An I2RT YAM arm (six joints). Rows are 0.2 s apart.
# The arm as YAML. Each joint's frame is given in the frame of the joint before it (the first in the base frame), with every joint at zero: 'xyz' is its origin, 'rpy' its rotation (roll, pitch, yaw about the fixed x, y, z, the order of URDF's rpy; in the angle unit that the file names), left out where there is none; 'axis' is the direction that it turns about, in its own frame. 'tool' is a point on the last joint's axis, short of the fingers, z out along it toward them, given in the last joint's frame.
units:
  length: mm
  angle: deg
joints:
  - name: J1
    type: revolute
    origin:
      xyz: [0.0, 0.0, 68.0]
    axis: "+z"
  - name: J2
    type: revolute
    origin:
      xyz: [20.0, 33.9, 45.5]
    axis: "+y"
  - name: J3
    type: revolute
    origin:
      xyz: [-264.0, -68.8, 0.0]
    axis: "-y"
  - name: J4
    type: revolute
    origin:
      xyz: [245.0, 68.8, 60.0]
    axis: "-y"
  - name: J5
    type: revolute
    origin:
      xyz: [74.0, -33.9, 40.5]
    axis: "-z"
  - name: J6
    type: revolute
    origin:
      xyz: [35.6, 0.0, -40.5]
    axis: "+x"
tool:
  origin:
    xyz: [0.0, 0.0, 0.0]
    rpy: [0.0, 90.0, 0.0]
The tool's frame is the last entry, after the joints.
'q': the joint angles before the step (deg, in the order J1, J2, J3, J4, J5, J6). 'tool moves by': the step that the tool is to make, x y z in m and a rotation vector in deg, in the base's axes. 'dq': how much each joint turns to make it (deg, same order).
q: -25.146 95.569 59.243 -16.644 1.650 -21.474
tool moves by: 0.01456 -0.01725 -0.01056 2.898 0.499 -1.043
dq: -1.705 5.574 4.371 -0.523 -2.317 0.874
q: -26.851 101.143 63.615 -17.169 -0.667 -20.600
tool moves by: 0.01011 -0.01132 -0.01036 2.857 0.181 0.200
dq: -1.094 4.130 3.015 -0.349 -2.754 0.327
